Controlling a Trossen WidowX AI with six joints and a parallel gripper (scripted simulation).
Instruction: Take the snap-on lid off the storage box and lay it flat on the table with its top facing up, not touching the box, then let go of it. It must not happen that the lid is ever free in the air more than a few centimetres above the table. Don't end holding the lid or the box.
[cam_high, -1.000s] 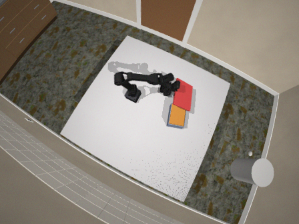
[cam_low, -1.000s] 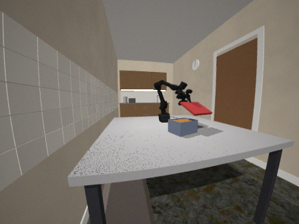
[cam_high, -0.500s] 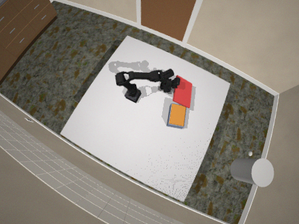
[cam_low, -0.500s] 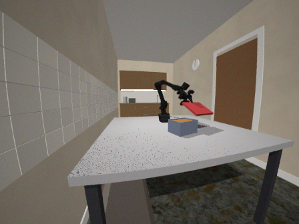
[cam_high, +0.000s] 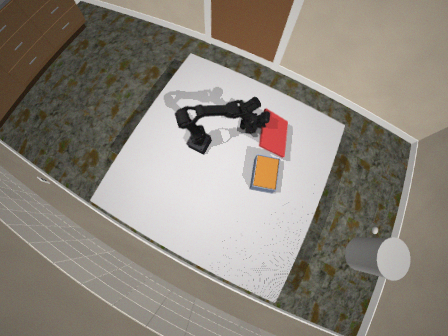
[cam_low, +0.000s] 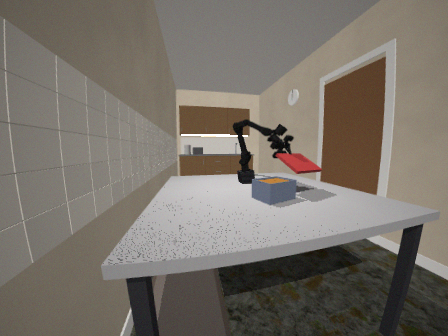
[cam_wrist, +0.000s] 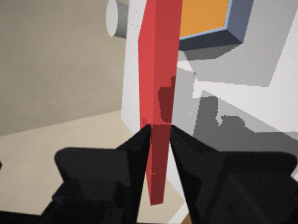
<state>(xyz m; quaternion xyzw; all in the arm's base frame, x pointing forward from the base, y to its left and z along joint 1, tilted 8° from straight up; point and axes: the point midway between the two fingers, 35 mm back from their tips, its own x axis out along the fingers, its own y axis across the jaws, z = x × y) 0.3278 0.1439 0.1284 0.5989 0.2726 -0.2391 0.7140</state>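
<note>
The red lid is 100 mm ahead of my hand, 60 mm below it and 10 mm to the left of it. Also, from my hand: storage box 200 mm to the right, 200 mm below, 120 mm ahead.
</note>
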